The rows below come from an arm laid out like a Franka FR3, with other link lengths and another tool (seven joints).
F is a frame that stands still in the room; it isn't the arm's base.
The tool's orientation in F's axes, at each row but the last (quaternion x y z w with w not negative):
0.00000, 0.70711, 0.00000, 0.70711
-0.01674, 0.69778, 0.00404, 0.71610
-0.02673, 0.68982, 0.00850, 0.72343
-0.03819, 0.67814, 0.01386, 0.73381
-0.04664, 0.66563, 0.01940, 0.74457
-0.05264, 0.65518, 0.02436, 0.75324
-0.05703, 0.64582, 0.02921, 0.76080
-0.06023, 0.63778, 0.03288, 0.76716
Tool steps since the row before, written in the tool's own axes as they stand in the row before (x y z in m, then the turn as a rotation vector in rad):
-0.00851, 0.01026, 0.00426, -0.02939, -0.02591, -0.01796
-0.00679, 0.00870, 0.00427, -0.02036, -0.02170, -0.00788
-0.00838, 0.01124, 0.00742, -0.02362, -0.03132, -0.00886
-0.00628, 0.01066, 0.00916, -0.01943, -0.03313, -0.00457
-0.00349, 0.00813, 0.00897, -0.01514, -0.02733, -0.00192
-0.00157, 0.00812, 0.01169, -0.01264, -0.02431, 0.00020
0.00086, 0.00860, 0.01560, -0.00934, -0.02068, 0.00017
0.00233, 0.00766, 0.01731, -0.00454, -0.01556, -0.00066
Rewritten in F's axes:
0.00426, 0.01026, 0.00851, -0.01796, -0.02591, 0.02939
0.00384, 0.00894, 0.00674, -0.00777, -0.02156, 0.02055
0.00645, 0.01180, 0.00841, -0.00844, -0.03114, 0.02401
0.00784, 0.01151, 0.00657, -0.00371, -0.03275, 0.02024
0.00774, 0.00906, 0.00409, -0.00113, -0.02687, 0.01602
0.01043, 0.00942, 0.00276, 0.00099, -0.02372, 0.01369
0.01440, 0.01045, 0.00122, 0.00108, -0.02022, 0.01025
0.01632, 0.00985, 0.00043, 0.00050, -0.01538, 0.00513

